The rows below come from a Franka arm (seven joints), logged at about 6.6 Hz.
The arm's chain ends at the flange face. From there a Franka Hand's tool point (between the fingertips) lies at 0.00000 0.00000 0.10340 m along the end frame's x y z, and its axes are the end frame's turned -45 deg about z.
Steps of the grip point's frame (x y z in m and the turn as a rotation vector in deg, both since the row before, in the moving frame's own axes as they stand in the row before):
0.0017, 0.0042, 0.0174, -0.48, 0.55, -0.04
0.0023, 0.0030, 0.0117, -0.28, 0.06, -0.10
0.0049, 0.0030, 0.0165, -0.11, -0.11, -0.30
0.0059, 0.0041, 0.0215, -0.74, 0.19, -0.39
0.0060, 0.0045, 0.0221, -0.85, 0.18, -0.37
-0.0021, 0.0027, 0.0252, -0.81, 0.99, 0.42
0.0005, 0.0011, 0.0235, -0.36, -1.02, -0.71
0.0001, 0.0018, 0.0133, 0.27, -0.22, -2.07
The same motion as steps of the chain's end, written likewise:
0.0029, 0.0019, 0.0174, 0.05, 0.73, -0.04
0.0033, 0.0002, 0.0117, -0.16, 0.24, -0.10
0.0056, -0.0016, 0.0165, -0.16, 0.00, -0.30
0.0059, -0.0020, 0.0215, -0.39, 0.66, -0.39
0.0061, -0.0019, 0.0221, -0.47, 0.73, -0.37
-0.0019, 0.0036, 0.0252, 0.13, 1.27, 0.42
0.0020, -0.0013, 0.0235, -0.98, -0.47, -0.71
0.0020, 0.0013, 0.0133, 0.04, -0.35, -2.07

